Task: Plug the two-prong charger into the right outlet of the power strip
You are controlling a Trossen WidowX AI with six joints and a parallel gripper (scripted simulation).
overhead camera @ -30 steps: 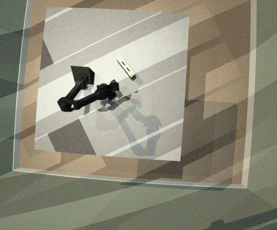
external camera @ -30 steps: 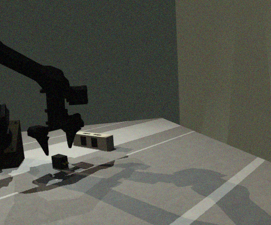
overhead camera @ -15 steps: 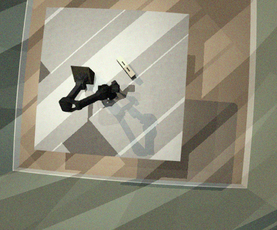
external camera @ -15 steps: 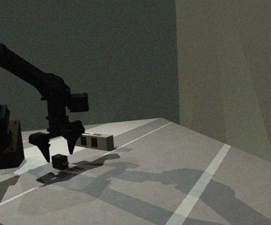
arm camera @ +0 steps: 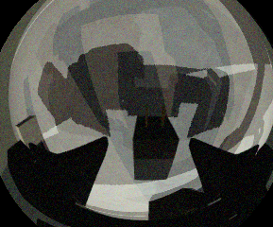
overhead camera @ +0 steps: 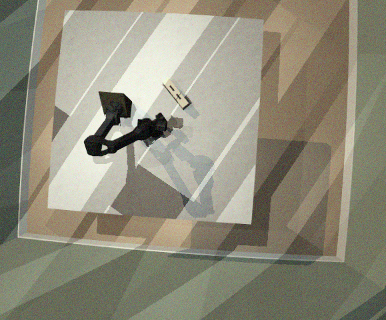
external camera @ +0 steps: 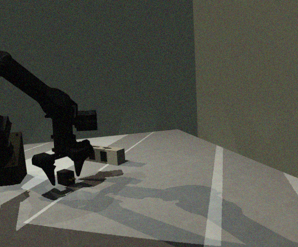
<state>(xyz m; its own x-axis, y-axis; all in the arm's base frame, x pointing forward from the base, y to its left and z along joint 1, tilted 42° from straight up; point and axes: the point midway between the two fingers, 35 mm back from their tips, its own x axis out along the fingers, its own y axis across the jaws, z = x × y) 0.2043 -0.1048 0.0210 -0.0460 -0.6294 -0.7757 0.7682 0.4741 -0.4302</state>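
Now: the two-prong charger 1 cm ahead of my gripper tip, 1 cm to the right of it and 1 cm above it.
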